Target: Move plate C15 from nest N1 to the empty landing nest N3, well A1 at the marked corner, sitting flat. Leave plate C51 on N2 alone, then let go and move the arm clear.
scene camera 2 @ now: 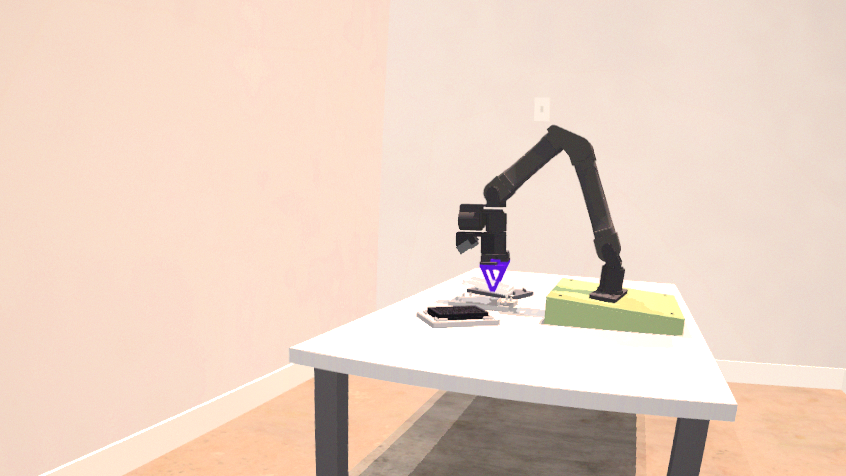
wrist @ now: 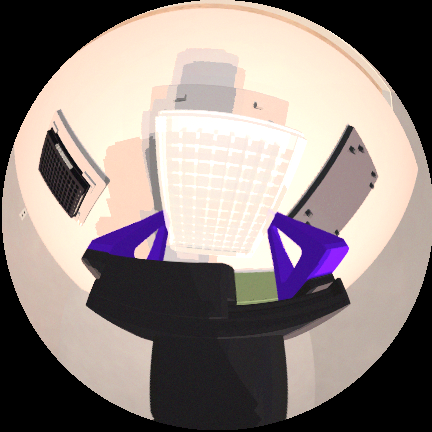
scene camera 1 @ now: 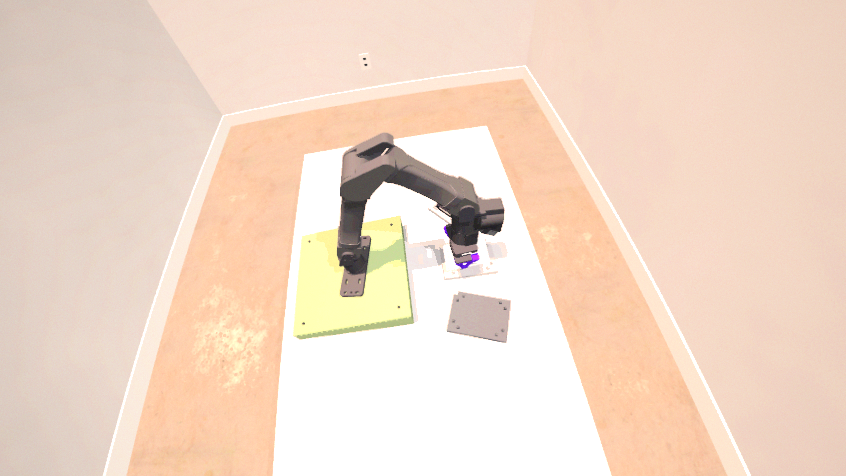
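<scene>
My gripper [scene camera 1: 465, 260] [scene camera 2: 492, 285] [wrist: 217, 214] has purple fingers, points straight down and is shut on plate C15 [scene camera 1: 484, 269] [wrist: 225, 181], a white well plate held flat by its two long sides, a little above the table. Nest N1 [scene camera 1: 426, 253] [wrist: 205, 92] shows faintly, grey and see-through, under and behind the plate. The landing nest N3 [scene camera 1: 479, 315] [scene camera 2: 516, 293] [wrist: 342, 181] is a grey slab with corner pegs, empty, just beside the held plate. The black plate C51 [scene camera 2: 457, 312] [wrist: 62, 173] lies on its white nest N2 [scene camera 2: 433, 321] on the other side.
The arm's base stands on a yellow-green slab [scene camera 1: 377, 302] [scene camera 2: 613, 312] on the white table [scene camera 1: 413, 399] [scene camera 2: 516, 368]. In scene camera 1 the arm's forearm hides most of N2. The nests lie close together in a row beside the slab.
</scene>
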